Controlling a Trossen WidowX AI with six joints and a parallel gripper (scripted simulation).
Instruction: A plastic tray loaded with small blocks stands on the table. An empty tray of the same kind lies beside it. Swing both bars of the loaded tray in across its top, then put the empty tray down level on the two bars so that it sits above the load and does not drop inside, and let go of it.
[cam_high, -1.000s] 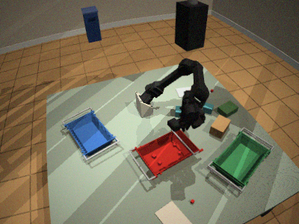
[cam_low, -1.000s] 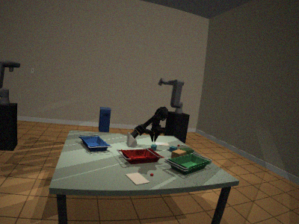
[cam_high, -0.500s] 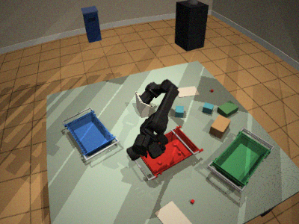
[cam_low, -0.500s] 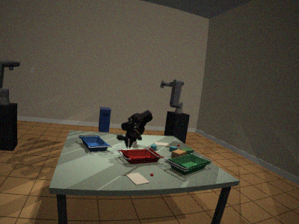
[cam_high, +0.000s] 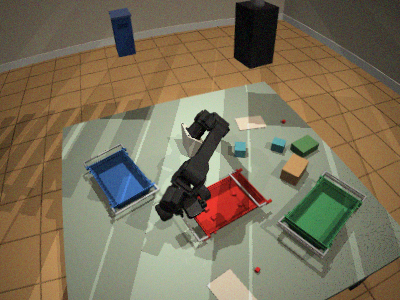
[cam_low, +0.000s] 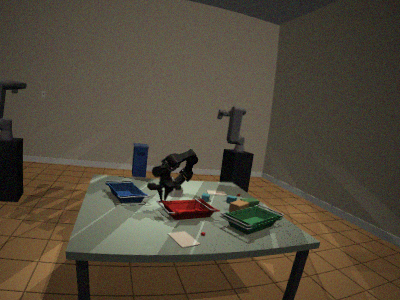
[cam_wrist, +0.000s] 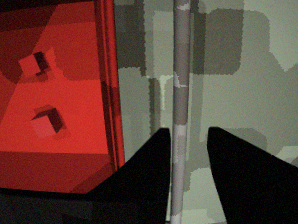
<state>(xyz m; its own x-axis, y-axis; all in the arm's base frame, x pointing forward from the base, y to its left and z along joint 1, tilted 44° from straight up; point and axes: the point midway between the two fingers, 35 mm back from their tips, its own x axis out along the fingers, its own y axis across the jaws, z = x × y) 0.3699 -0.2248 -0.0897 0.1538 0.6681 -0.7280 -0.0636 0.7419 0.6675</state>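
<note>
The blue tray is 340 mm behind my gripper tip, 160 mm to the right of it and 50 mm below it. From my gripper tip the other things lie so: green block 700 mm to the left, 110 mm behind, 80 mm below; then orange block 540 mm to the left, 70 mm below, 10 mm behind.
</note>
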